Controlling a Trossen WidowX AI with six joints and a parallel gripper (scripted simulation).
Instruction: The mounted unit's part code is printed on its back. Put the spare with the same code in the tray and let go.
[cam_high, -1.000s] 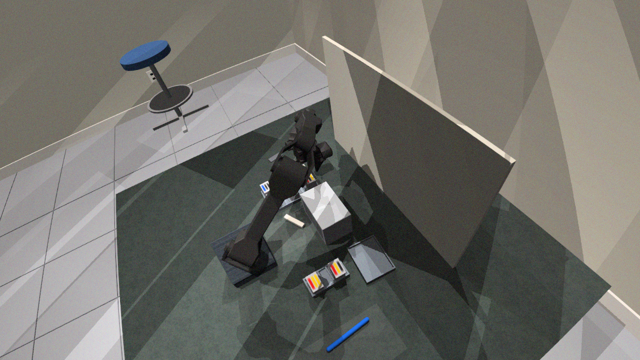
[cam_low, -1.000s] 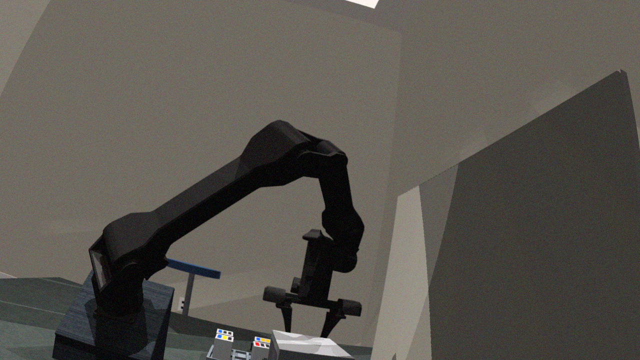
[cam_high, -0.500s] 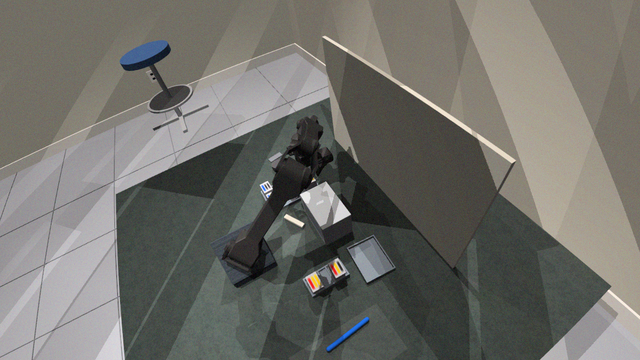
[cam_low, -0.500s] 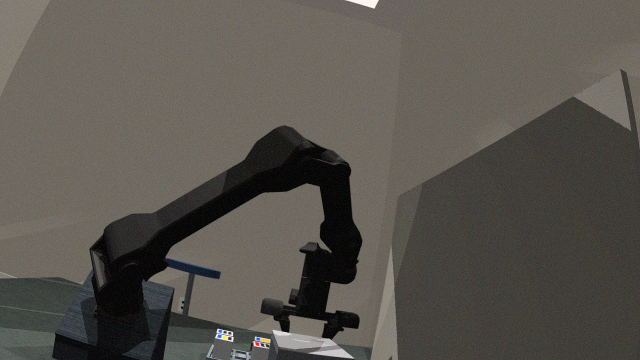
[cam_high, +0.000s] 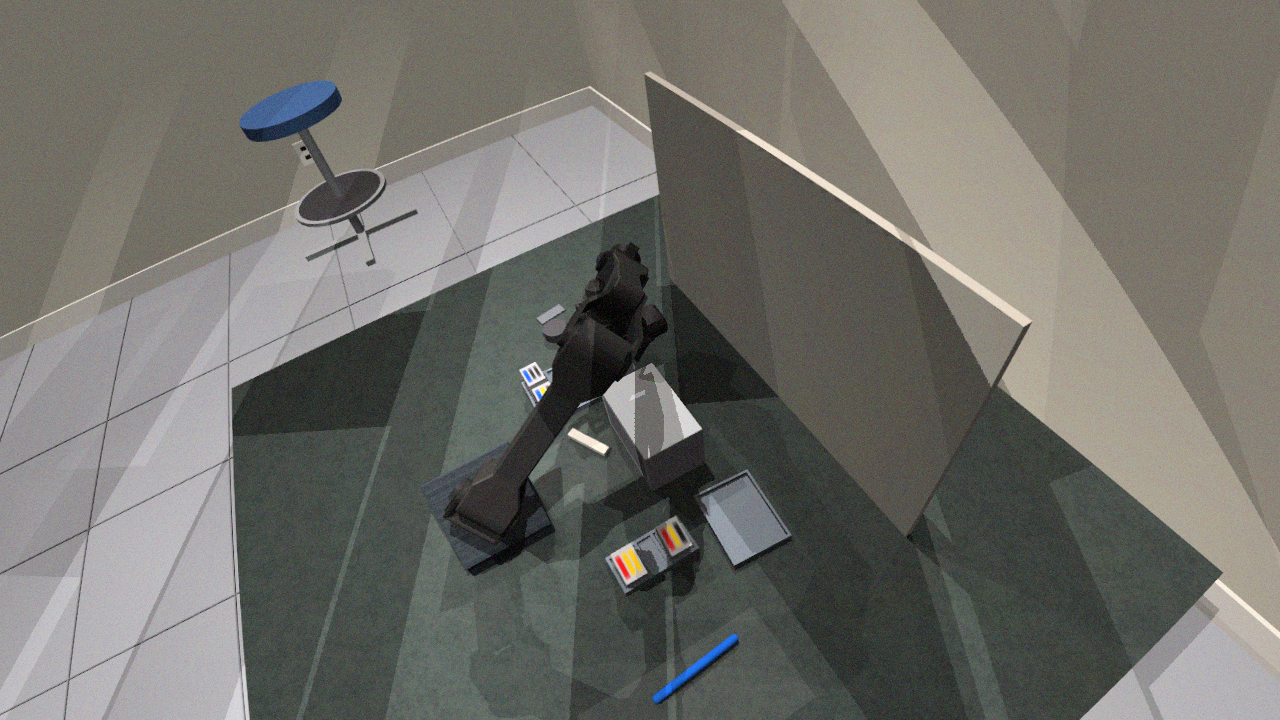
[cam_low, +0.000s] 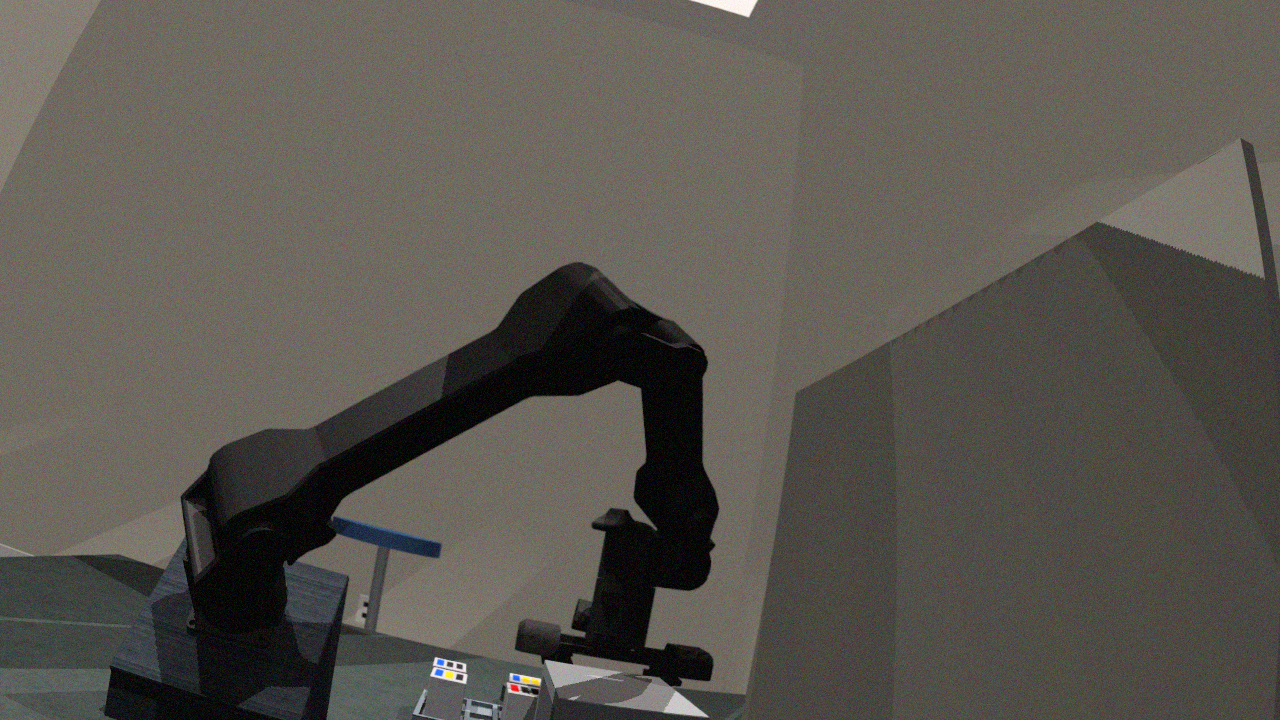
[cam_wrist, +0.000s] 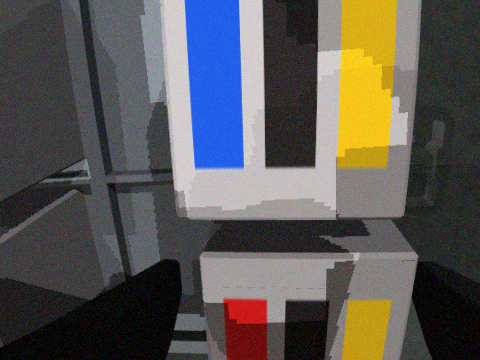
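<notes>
The grey tray is 36 cm to the right of my gripper tip and 2 cm below it. Round my gripper tip: wall panel (21 cm ahead, 20 cm above, 18 cm to the right); mounted unit (16 cm to the right, 3 cm behind, 3 cm above); grey rack (7 cm behind, 3 cm to the left, 1 cm below).
</notes>
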